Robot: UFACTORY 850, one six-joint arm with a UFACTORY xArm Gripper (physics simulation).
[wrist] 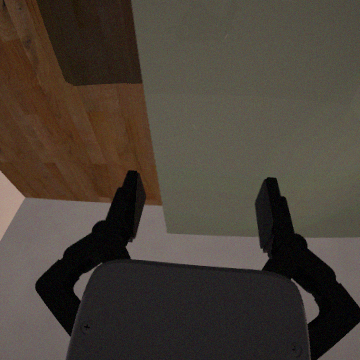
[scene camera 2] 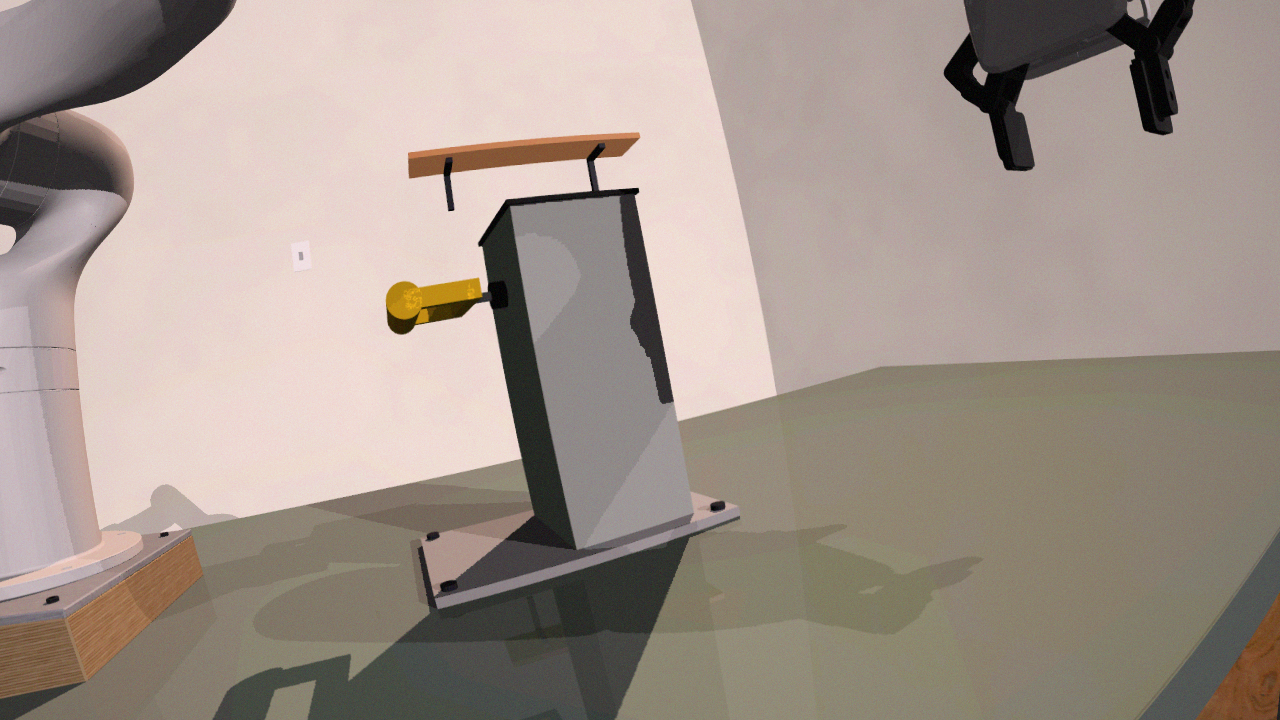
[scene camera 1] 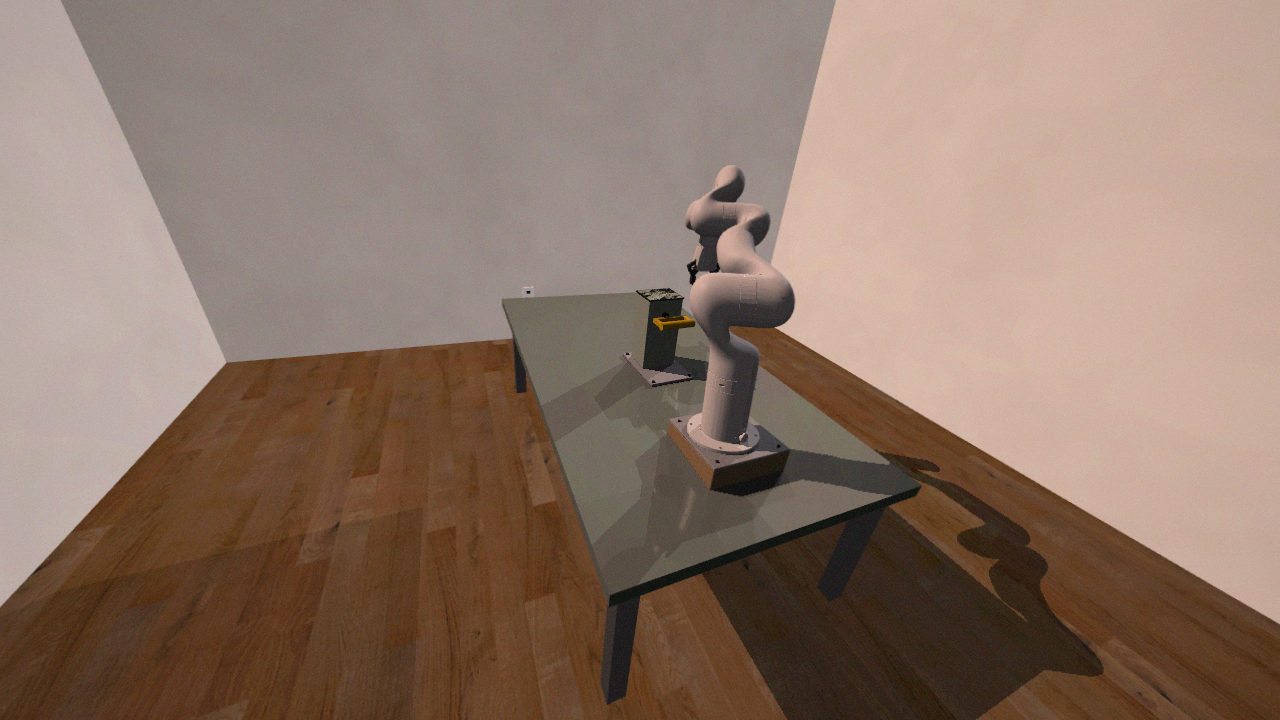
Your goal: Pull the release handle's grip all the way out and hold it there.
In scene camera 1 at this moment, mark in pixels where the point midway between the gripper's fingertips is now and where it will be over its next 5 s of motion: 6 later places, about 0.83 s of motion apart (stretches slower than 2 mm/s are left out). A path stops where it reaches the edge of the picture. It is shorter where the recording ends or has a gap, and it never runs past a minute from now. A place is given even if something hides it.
The gripper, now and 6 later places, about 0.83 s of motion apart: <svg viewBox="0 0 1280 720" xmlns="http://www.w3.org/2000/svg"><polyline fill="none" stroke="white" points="700,284 697,280 684,257 677,272 694,275 691,215 689,205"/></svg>
